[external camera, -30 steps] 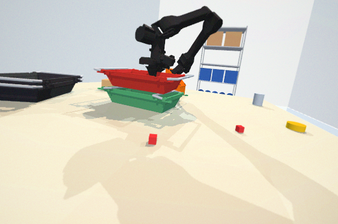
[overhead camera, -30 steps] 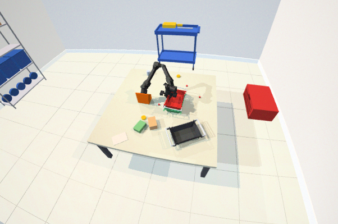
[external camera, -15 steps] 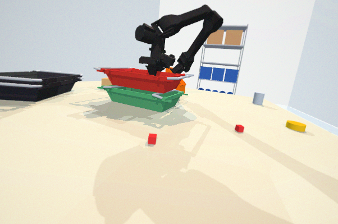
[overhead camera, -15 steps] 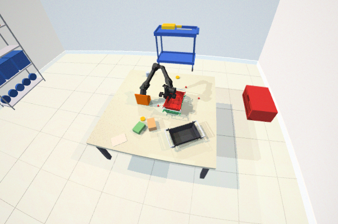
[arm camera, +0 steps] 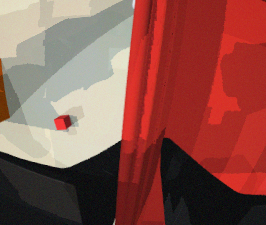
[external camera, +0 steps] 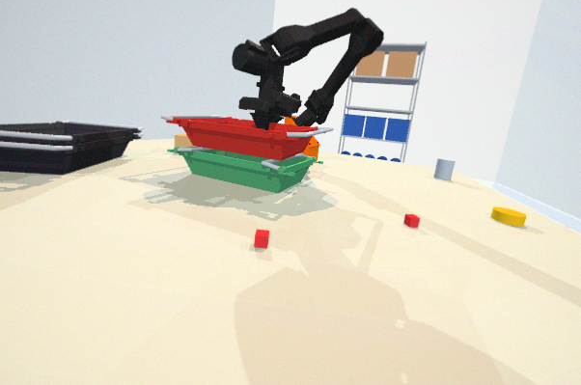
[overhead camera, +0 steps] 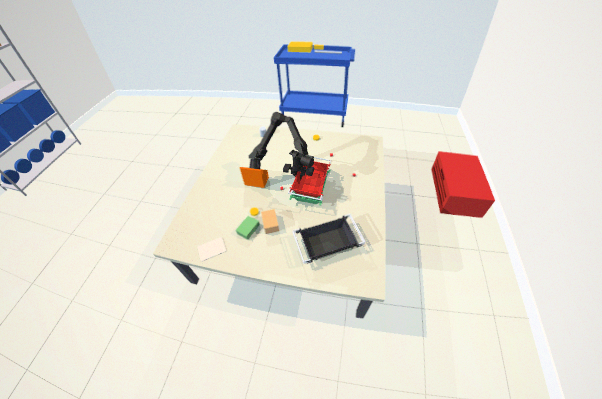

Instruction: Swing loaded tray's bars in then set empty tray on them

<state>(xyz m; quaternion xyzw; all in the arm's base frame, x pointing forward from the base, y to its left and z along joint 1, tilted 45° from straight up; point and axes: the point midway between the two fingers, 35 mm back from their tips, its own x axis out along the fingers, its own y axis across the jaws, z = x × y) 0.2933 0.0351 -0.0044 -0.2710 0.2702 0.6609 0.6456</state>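
My gripper tip is 8 cm short of the red tray and 3 cm below it. The rest, counted from my gripper tip: peach block: 9 cm behind, 32 cm to the right, 5 cm below; then green block: 21 cm behind, 39 cm to the right, 6 cm below; then pale card: 37 cm behind, 57 cm to the right, 8 cm below.
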